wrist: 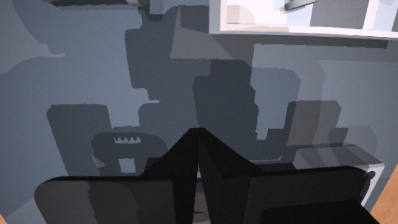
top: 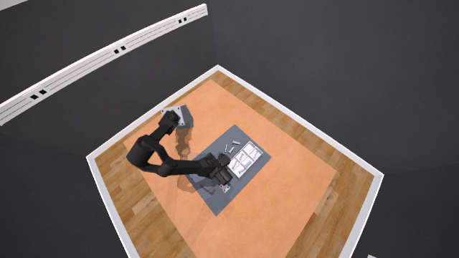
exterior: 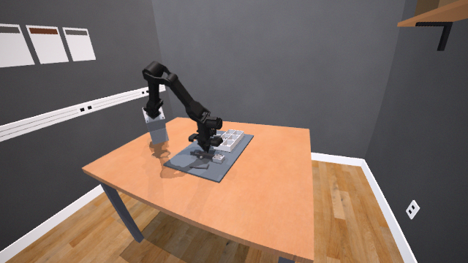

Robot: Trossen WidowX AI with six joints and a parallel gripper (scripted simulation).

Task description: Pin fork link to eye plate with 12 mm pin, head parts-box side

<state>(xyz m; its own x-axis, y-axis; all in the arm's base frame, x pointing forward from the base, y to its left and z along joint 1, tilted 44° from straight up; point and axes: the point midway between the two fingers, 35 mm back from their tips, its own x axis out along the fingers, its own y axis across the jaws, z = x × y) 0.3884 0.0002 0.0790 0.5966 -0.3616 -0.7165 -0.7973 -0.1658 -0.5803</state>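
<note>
Right now my hand is 40 mm to the left of the dark flat bar, 30 mm above it and 10 mm short of it. From my hand the other things lie so: dark fork link: 30 mm to the right, 30 mm below, 30 mm behind; grey mat: 60 mm to the left, 40 mm below, 10 mm ahead; thick headed pin: 90 mm to the left, 40 mm behind, 30 mm below.
</note>
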